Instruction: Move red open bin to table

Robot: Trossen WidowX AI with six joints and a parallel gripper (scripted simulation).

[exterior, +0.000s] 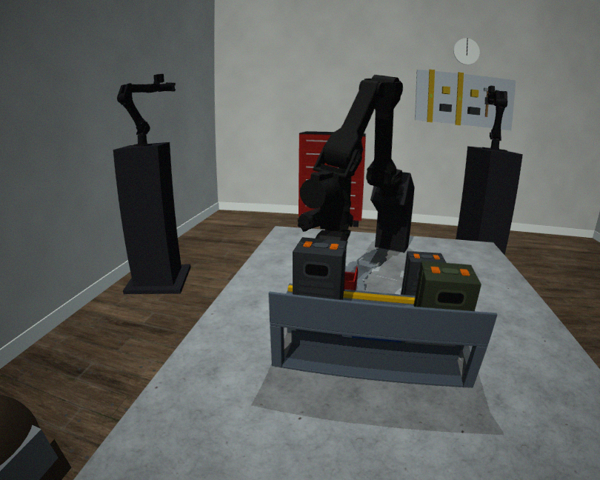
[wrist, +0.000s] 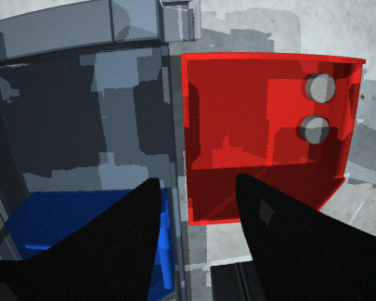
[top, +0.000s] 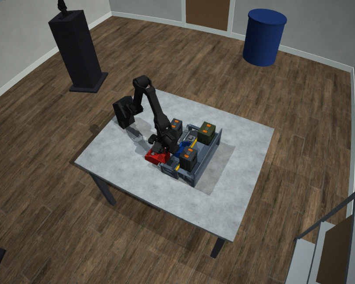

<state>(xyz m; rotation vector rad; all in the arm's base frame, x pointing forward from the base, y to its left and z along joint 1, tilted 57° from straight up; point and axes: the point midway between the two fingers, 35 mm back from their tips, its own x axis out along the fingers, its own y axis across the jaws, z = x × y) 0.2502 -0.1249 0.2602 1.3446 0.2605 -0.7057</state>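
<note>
Now: the red open bin 6 cm behind my hand, 2 cm to the left of it and 11 cm below it. Also, from my hand: yellow rail 16 cm ahead, 6 cm to the left, 4 cm below; then grey bin 16 cm ahead, 18 cm to the left, 10 cm below; then blue bin 12 cm ahead, 8 cm to the left, 10 cm below.
</note>
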